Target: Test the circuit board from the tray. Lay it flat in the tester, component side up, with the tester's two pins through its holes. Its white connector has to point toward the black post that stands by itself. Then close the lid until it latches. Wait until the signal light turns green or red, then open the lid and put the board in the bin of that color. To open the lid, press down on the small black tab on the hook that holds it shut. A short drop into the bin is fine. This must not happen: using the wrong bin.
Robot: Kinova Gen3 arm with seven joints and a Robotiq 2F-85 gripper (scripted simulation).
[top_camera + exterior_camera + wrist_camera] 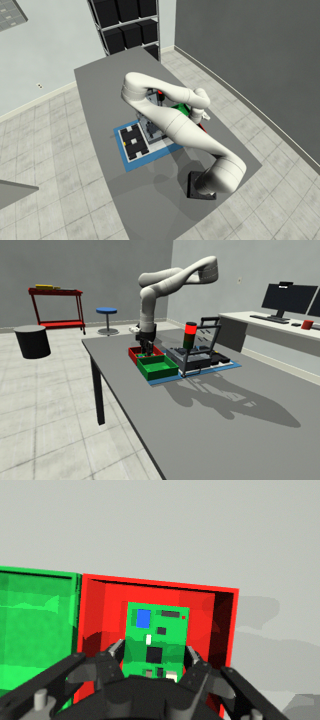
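The red bin lies 1 cm below my hand. From my hand the other things lie so: green circuit board 1 cm below; then tester bed 17 cm to the left, 16 cm ahead, 5 cm above; then green bin 15 cm ahead, 4 cm to the right, 1 cm below.
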